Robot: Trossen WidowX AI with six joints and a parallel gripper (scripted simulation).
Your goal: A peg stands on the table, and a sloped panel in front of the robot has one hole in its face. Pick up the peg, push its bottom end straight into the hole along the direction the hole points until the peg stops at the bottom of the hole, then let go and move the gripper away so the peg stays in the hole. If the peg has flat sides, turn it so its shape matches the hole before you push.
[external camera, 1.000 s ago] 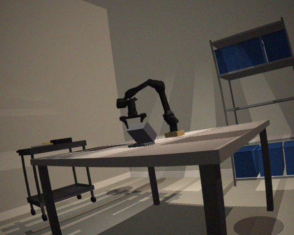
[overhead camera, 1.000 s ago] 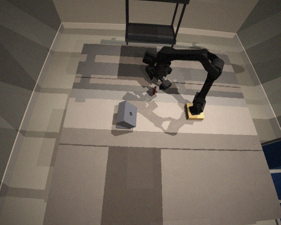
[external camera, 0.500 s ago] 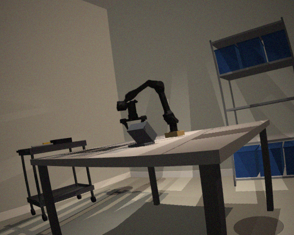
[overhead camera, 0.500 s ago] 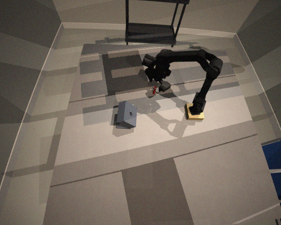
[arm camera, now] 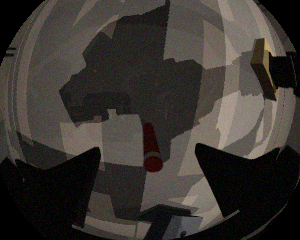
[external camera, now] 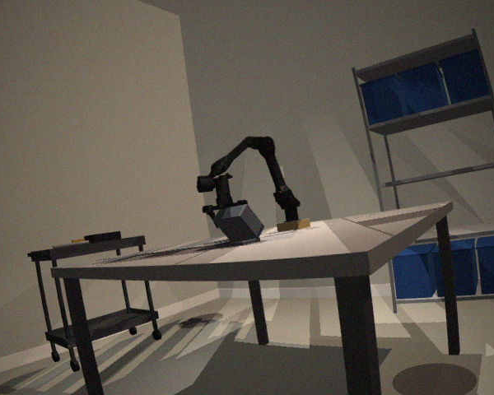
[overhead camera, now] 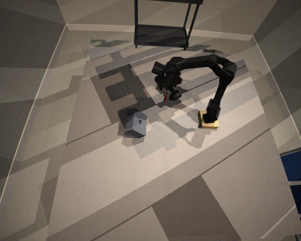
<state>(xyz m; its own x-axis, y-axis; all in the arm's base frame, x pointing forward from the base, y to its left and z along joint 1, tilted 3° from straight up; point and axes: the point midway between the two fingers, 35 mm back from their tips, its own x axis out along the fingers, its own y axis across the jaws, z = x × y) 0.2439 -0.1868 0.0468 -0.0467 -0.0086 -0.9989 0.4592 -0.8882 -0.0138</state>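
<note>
Right now the red peg is right at my gripper tip. From my gripper tip the other things lie so: grey-blue panel block 21 cm ahead, 18 cm to the left, 1 cm above.
</note>
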